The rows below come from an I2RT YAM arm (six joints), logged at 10 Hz.
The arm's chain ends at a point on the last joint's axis. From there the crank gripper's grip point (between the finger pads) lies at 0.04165 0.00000 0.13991 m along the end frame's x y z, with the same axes.
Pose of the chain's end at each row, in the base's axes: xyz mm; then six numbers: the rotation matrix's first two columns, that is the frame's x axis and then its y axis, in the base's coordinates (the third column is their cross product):
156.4 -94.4 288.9 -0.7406 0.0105 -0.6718 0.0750 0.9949 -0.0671
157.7 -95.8 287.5 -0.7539 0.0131 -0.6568 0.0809 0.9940 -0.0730
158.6 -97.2 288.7 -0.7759 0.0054 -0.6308 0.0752 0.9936 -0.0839
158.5 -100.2 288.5 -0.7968 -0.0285 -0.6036 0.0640 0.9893 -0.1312
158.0 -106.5 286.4 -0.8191 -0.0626 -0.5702 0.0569 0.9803 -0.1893
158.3 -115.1 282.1 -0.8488 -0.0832 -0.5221 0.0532 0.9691 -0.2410
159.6 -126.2 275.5 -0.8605 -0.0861 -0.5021 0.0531 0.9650 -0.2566
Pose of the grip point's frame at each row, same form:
219.0 -108.0 157.7 -0.7406 0.0105 -0.6718 0.0750 0.9949 -0.0671
217.5 -110.4 155.2 -0.7539 0.0131 -0.6568 0.0809 0.9940 -0.0730
213.9 -112.7 154.5 -0.7759 0.0054 -0.6308 0.0752 0.9936 -0.0839
209.4 -121.4 153.3 -0.7968 -0.0285 -0.6036 0.0640 0.9893 -0.1312
203.7 -135.3 150.8 -0.8191 -0.0626 -0.5702 0.0569 0.9803 -0.1893
196.5 -151.1 145.9 -0.8488 -0.0832 -0.5221 0.0532 0.9691 -0.2410
194.6 -164.4 139.0 -0.8605 -0.0861 -0.5021 0.0531 0.9650 -0.2566

